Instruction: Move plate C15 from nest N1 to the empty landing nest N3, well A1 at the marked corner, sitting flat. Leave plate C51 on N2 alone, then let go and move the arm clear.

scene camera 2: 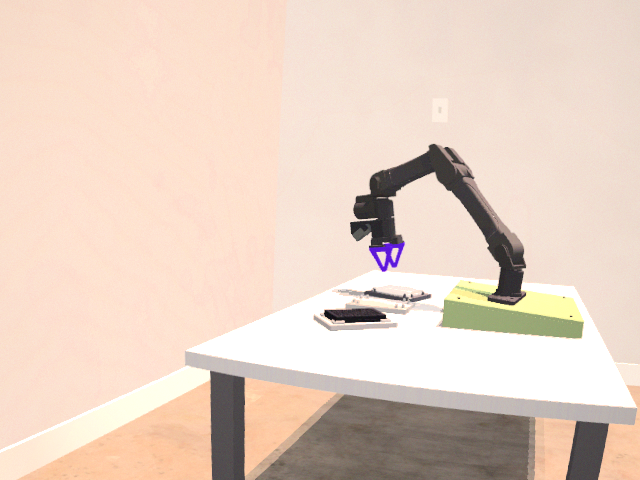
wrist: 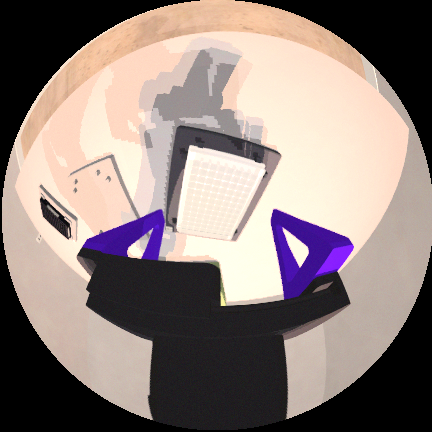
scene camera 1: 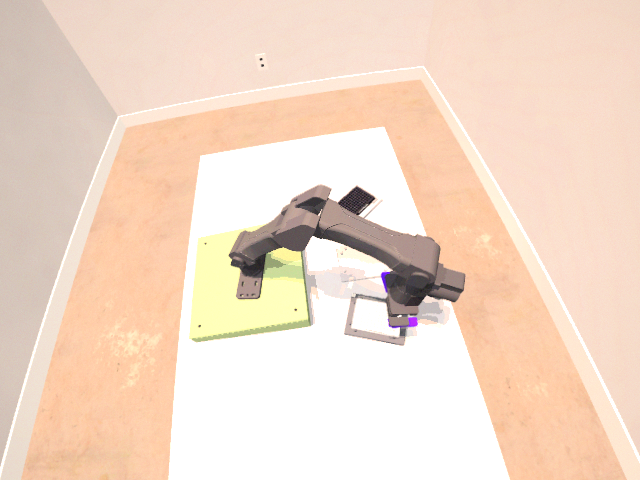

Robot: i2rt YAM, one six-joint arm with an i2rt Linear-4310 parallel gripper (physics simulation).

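A white plate lies in a dark grey nest. A black plate lies in a white nest. Between them is an empty pale nest with small corner posts; in scene camera 1 the arm and glare partly hide it. Plate and nest labels are not readable. My gripper is open and empty, pointing down, high above the dark nest and its white plate, touching neither.
The arm stands on a yellow-green base block on the white table. The arm's shadow falls across the table around the dark nest. Walls stand beyond the table.
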